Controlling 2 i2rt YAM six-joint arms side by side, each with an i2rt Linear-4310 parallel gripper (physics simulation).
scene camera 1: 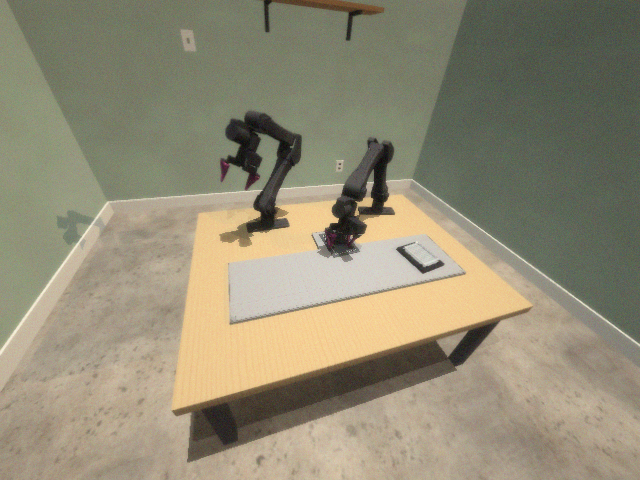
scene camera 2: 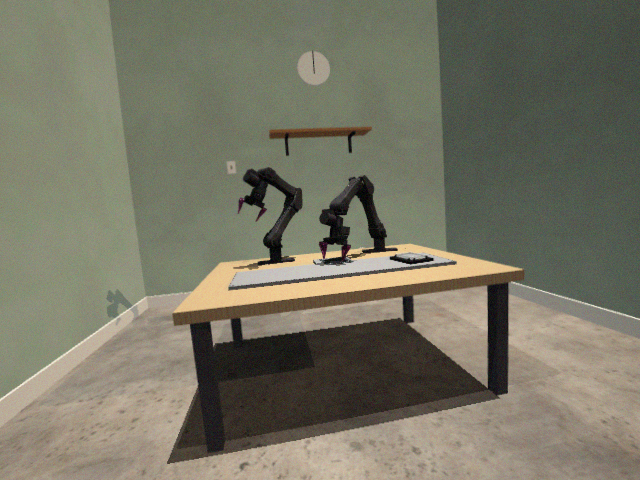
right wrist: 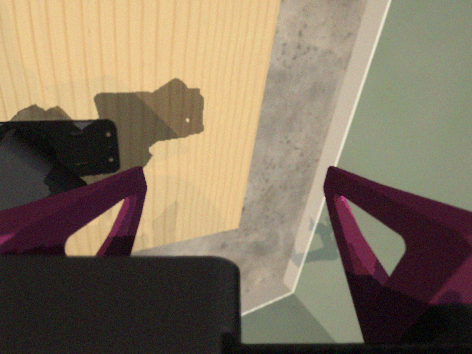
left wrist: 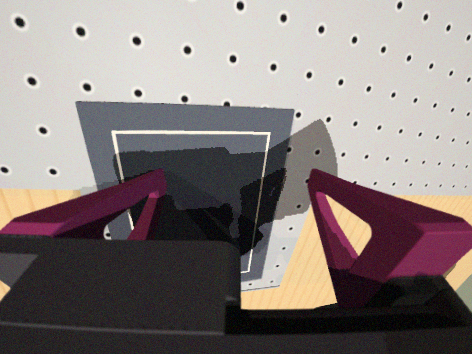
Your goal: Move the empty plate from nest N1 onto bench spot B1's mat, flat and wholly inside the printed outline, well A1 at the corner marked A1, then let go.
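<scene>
A pale plate lies in a black nest at the right end of the grey board; no label is legible and the wells are too small to tell. A dark mat with a white printed outline lies at the board's back edge in the left wrist view, partly in shadow. No plate shows on its visible part; its near-left part is hidden by the gripper. My left gripper is open, low over this mat, pointing down. My right gripper is open and high above the table's back left.
The grey perforated board runs across the wooden table. The bases of both arms stand along the table's back edge. A wooden shelf hangs on the wall behind.
</scene>
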